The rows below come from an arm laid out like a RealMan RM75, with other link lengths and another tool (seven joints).
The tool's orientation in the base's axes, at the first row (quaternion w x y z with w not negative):
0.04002, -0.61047, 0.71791, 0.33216
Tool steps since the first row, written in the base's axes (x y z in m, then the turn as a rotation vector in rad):
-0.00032, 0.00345, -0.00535, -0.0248, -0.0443, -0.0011
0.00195, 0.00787, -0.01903, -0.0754, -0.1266, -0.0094
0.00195, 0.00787, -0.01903, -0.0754, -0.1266, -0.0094
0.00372, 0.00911, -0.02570, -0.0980, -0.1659, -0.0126
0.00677, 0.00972, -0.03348, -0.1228, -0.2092, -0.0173
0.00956, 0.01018, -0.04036, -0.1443, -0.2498, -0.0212
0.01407, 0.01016, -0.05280, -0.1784, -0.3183, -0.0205
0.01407, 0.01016, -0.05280, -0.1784, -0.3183, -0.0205
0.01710, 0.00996, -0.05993, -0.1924, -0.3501, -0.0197
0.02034, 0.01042, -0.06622, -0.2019, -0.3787, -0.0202
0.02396, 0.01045, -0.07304, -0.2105, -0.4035, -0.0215
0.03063, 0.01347, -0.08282, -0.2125, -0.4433, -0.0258
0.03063, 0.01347, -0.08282, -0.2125, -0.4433, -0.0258
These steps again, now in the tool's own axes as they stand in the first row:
-0.00037, -0.00188, 0.00608, 0.0444, 0.0204, -0.0138
0.00163, -0.00964, 0.01823, 0.1309, 0.0598, -0.0330
0.00163, -0.00964, 0.01823, 0.1309, 0.0598, -0.0330
0.00322, -0.01405, 0.02344, 0.1715, 0.0775, -0.0433
0.00554, -0.02012, 0.02874, 0.2167, 0.0964, -0.0538
0.00763, -0.02556, 0.03335, 0.2584, 0.1128, -0.0647
0.01227, -0.03496, 0.04142, 0.3249, 0.1415, -0.0893
0.01227, -0.03496, 0.04142, 0.3249, 0.1415, -0.0893
0.01498, -0.04076, 0.04580, 0.3551, 0.1534, -0.1018
0.01669, -0.04636, 0.04979, 0.3820, 0.1608, -0.1132
0.01891, -0.05255, 0.05384, 0.4058, 0.1672, -0.1222
0.01920, -0.06266, 0.06070, 0.4422, 0.1658, -0.1391
0.01920, -0.06266, 0.06070, 0.4422, 0.1658, -0.1391

